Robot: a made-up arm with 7 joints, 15 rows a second.
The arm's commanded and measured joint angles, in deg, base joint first. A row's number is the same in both.
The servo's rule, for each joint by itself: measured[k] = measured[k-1] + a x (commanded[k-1-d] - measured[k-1]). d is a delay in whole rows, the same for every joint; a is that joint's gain. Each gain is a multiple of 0.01, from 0.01 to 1. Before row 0 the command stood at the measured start. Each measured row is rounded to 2 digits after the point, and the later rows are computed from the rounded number. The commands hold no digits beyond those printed.
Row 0, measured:
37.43 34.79 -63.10 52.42 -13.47 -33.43 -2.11
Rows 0 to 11, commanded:
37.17 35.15 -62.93 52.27 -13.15 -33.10 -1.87
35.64 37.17 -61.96 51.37 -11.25 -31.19 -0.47
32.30 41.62 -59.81 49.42 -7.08 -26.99 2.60
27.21 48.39 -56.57 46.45 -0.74 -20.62 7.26
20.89 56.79 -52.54 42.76 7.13 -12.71 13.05
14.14 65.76 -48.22 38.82 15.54 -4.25 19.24
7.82 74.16 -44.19 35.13 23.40 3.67 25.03
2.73 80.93 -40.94 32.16 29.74 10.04 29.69
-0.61 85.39 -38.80 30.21 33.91 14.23 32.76
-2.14 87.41 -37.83 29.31 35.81 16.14 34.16
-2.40 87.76 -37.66 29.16 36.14 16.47 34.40
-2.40 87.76 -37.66 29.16 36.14 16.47 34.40
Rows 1 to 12, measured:
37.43 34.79 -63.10 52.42 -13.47 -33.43 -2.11
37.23 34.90 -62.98 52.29 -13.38 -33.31 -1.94
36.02 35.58 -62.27 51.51 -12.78 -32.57 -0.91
33.19 37.39 -60.55 49.73 -11.18 -30.62 1.55
28.65 40.69 -57.76 46.94 -8.26 -27.12 5.55
22.75 45.52 -54.11 43.39 -3.95 -22.08 10.80
16.21 51.59 -49.99 39.51 1.51 -15.84 16.71
9.83 58.36 -45.93 35.79 7.64 -9.01 22.53
4.43 65.13 -42.44 32.70 13.83 -2.34 27.54
0.60 71.21 -39.89 30.58 19.45 3.46 31.19
-1.48 76.07 -38.45 29.50 24.03 7.90 33.27
-2.18 79.58 -37.90 29.21 27.42 10.90 34.06
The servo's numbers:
d 1
a 0.76 0.30 0.70 0.85 0.28 0.35 0.70

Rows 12 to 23, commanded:
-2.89 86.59 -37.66 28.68 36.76 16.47 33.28
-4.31 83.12 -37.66 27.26 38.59 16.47 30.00
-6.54 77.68 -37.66 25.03 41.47 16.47 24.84
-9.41 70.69 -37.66 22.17 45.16 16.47 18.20
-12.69 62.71 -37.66 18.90 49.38 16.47 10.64
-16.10 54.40 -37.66 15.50 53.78 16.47 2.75
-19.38 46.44 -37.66 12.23 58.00 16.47 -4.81
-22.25 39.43 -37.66 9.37 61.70 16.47 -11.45
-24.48 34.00 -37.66 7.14 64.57 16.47 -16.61
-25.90 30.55 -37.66 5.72 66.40 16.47 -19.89
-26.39 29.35 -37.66 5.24 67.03 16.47 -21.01
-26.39 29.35 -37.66 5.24 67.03 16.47 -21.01
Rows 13 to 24, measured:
-2.35 82.03 -37.73 29.17 29.86 12.85 34.30
-2.76 83.40 -37.68 28.75 31.79 14.12 33.59
-3.94 83.32 -37.67 27.48 33.69 14.94 31.08
-5.92 81.63 -37.66 25.40 35.87 15.48 26.71
-8.57 78.35 -37.66 22.65 38.47 15.83 20.75
-11.70 73.66 -37.66 19.46 41.52 16.05 13.67
-15.04 67.88 -37.66 16.09 44.95 16.20 6.03
-18.34 61.45 -37.66 12.81 48.60 16.29 -1.56
-21.31 54.84 -37.66 9.89 52.27 16.35 -8.48
-23.72 48.59 -37.66 7.55 55.71 16.39 -14.17
-25.38 43.18 -37.66 5.99 58.70 16.42 -18.17
-26.15 39.03 -37.66 5.35 61.03 16.44 -20.16

